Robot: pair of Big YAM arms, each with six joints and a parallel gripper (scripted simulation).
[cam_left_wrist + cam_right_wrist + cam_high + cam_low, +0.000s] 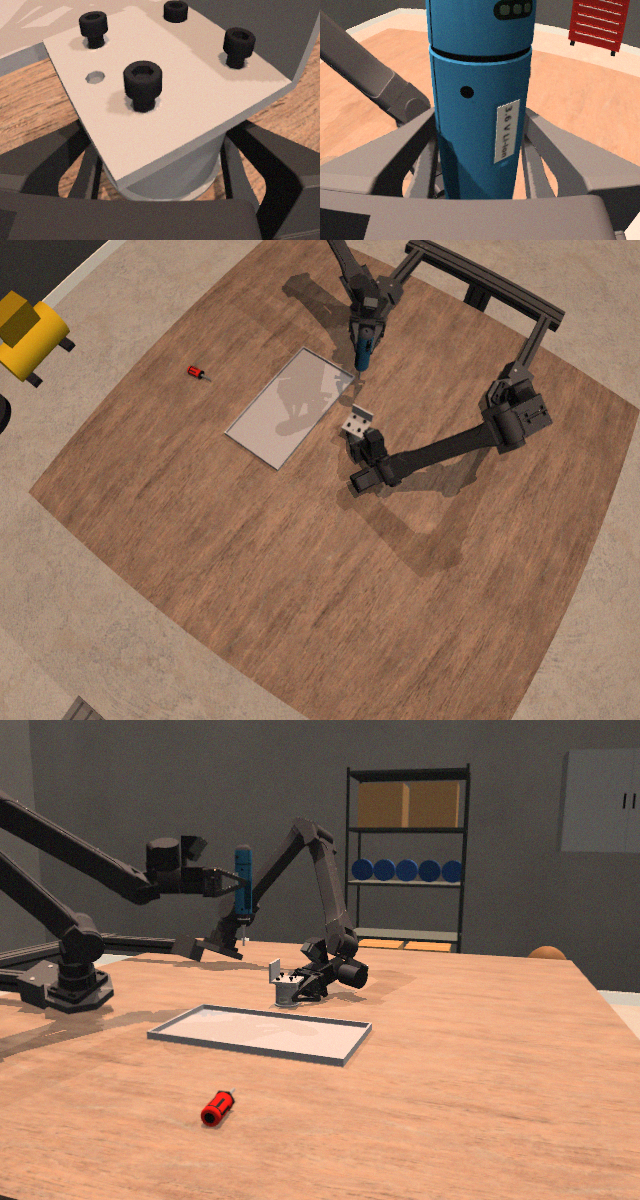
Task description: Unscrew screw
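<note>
Right now my left hand is 1 cm below the joint module. Also, from my left hand: shallow grey tray 6 cm ahead, 22 cm to the right, 2 cm below; pale l-shaped bracket 5 cm above; red manual screwdriver 18 cm ahead, 55 cm to the right, 1 cm below.
</note>
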